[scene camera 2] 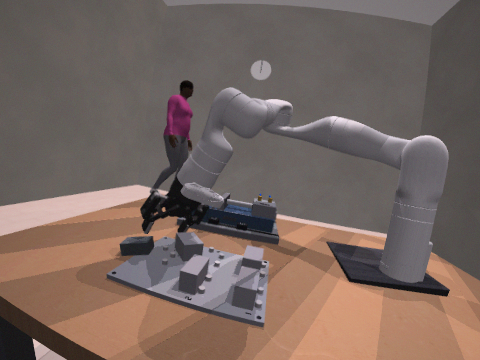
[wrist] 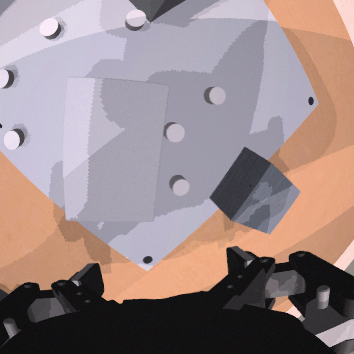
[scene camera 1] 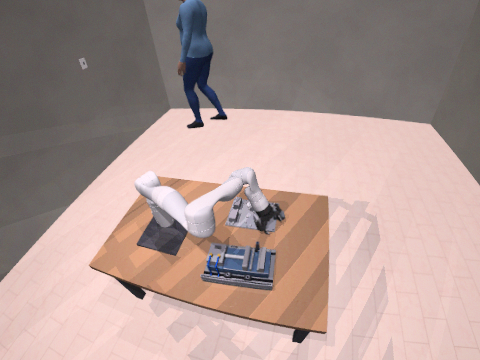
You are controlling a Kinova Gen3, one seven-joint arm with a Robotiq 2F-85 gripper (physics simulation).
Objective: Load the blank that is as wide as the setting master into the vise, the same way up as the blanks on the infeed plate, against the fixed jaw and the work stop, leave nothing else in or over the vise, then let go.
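Places are measured from the arm's base along level axes (x ahead, y left, z up), in centimetres.
Pixels of known places: gripper, fingertip midpoint: (scene camera 2: 163, 232) (wrist: 163, 270) (scene camera 1: 274, 227); arm's base at its link origin: (scene camera 2: 398, 273) (scene camera 1: 166, 220).
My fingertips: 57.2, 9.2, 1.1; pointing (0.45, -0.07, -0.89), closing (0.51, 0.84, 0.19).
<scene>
For each thing: its top centre in the pictures, then the offset to it from my fingertips, as dx, dy, dz. "spot": a spot on its surface instead.
- infeed plate at its top centre: (wrist: 118, 28) (scene camera 2: 199, 268) (scene camera 1: 253, 213) -12.8, +7.3, -1.6
- darker block at its top centre: (wrist: 276, 206) (scene camera 2: 138, 236) +0.7, +8.2, +1.4
- blue vise at its top centre: (scene camera 2: 235, 196) (scene camera 1: 238, 255) -10.6, -23.4, +7.5
- dark upright post at a spot on its surface: (scene camera 1: 257, 246) spot: -4.1, -16.9, +7.1
The infeed plate (scene camera 1: 243, 222) (scene camera 2: 145, 274) (wrist: 285, 90) carries several grey blanks of differing size. One blank (scene camera 2: 189, 245) (wrist: 115, 150) stands near the plate's back corner; another blank (scene camera 2: 194, 274) stands nearer the front, and two more stand at the right in scene camera 2. A darker block (scene camera 2: 137, 245) (wrist: 255, 190), possibly the setting master, lies at the plate's edge. The blue vise (scene camera 1: 237, 265) (scene camera 2: 240, 218) shows a gap between its two grey jaws, with no blank visible there. My gripper (scene camera 1: 274, 226) (scene camera 2: 165, 229) (wrist: 163, 270) is open and empty, above the plate's back edge.
Small round pegs stand on the plate beside the blanks. A dark upright post (scene camera 1: 257, 246) rises at the vise's side near the jaws. Blue hoses (scene camera 1: 218, 265) run at the vise's left end. The arm's dark base plate (scene camera 1: 162, 238) (scene camera 2: 360, 267) is on the table. A person stands beyond the table.
</scene>
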